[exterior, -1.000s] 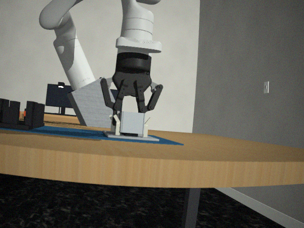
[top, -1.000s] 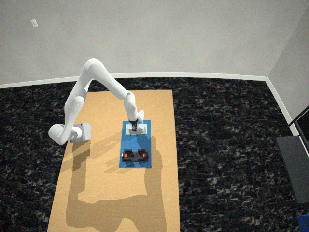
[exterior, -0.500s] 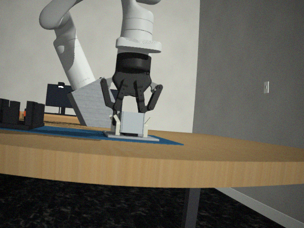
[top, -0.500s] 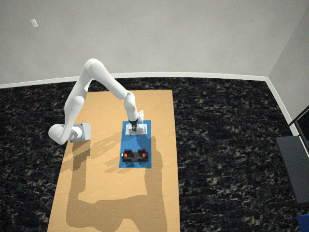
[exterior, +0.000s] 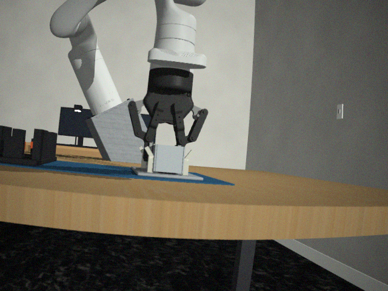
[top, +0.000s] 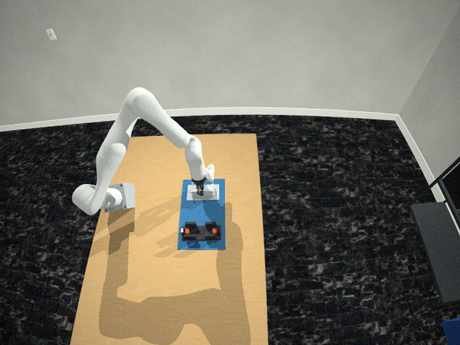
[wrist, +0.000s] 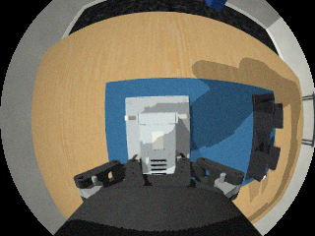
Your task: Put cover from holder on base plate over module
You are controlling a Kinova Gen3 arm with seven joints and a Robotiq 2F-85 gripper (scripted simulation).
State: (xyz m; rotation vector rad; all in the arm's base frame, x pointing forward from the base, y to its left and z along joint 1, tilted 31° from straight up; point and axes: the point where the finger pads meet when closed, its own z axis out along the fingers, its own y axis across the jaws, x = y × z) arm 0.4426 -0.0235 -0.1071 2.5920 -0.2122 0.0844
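My gripper is now 1 cm above the cover.
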